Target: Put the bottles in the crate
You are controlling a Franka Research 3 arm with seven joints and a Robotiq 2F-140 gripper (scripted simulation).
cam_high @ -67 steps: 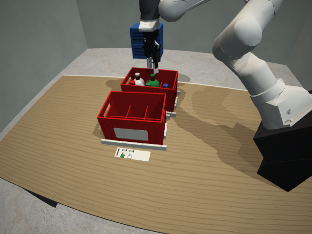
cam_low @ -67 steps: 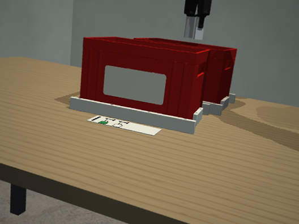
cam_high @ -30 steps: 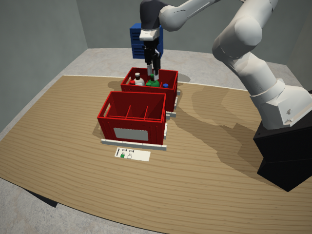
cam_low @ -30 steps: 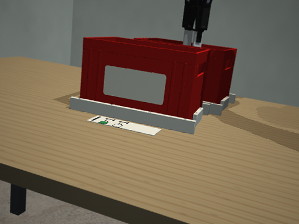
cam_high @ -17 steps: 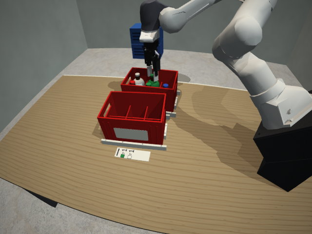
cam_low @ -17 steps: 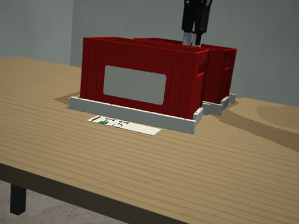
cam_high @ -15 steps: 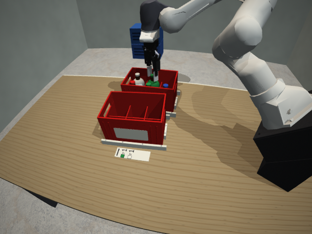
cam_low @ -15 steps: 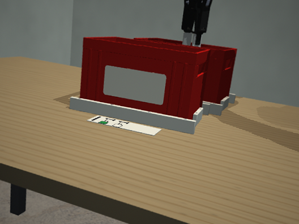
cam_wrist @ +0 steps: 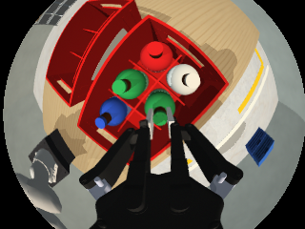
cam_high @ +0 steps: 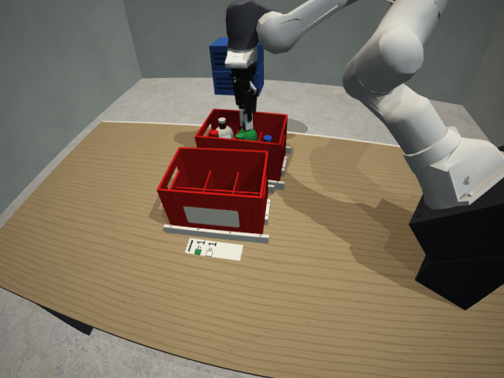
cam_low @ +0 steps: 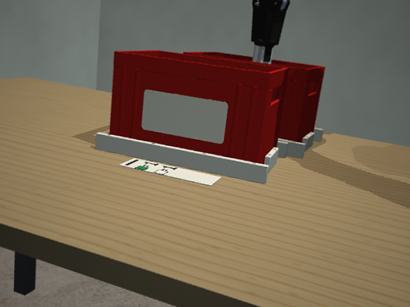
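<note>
My hand is 80 mm short of the white-label bottle, 80 mm above it and 30 mm to the left of it. Round my hand: blue-capped bottle (110 mm to the left, 80 mm below, 50 mm behind); pick list (380 mm to the left, 170 mm below, 160 mm ahead); red-capped bottle (110 mm ahead, 80 mm below, 50 mm to the left).
</note>
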